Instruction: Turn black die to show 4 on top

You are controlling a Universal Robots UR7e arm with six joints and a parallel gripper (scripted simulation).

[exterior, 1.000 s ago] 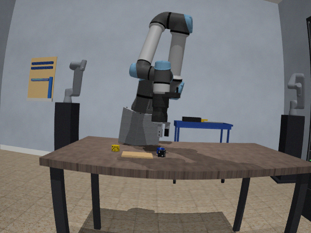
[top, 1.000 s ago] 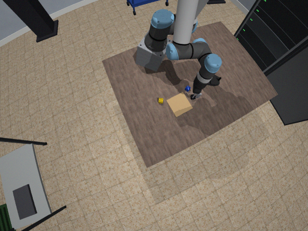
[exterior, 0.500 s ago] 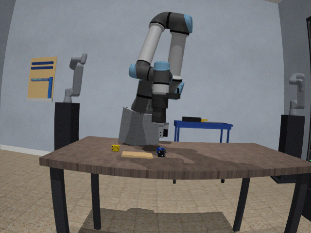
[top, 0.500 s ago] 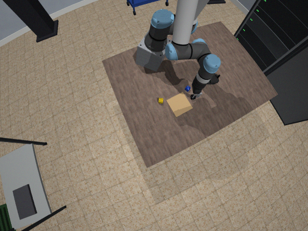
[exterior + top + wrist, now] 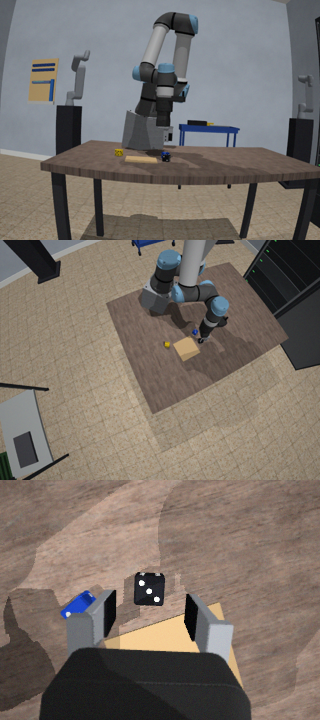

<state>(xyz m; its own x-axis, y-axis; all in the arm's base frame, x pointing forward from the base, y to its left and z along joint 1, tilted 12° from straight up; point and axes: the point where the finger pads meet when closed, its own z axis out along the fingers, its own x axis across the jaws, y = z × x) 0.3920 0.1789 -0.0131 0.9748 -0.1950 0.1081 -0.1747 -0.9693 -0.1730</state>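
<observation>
Now: hand 9 cm above the black die. Also, from my hand: blue die (7 cm behind, 2 cm to the right, 9 cm below); then tan mat (2 cm ahead, 11 cm to the right, 11 cm below); then yellow die (4 cm behind, 24 cm to the right, 9 cm below).
</observation>
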